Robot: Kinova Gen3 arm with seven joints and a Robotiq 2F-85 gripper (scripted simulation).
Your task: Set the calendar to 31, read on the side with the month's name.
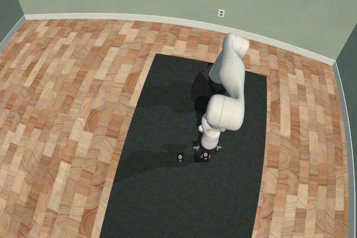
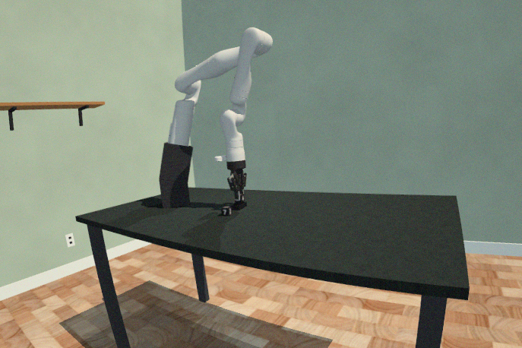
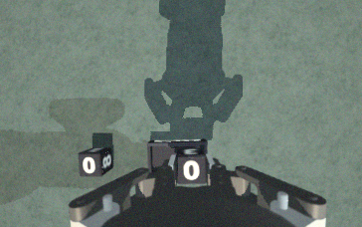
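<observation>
Now: the black calendar tray 4 cm below my hand and 2 cm to the right of it.
</observation>
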